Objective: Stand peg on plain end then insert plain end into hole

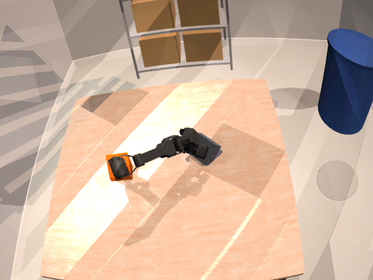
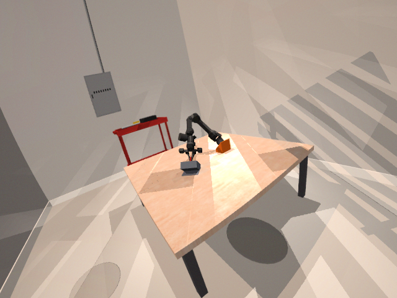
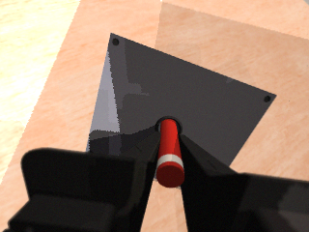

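The red peg is 10 mm behind my gripper tip, 10 mm to the right of it and 10 mm above it. Round my gripper tip: grey sloped panel: 20 mm ahead, 20 mm to the left, 30 mm below.
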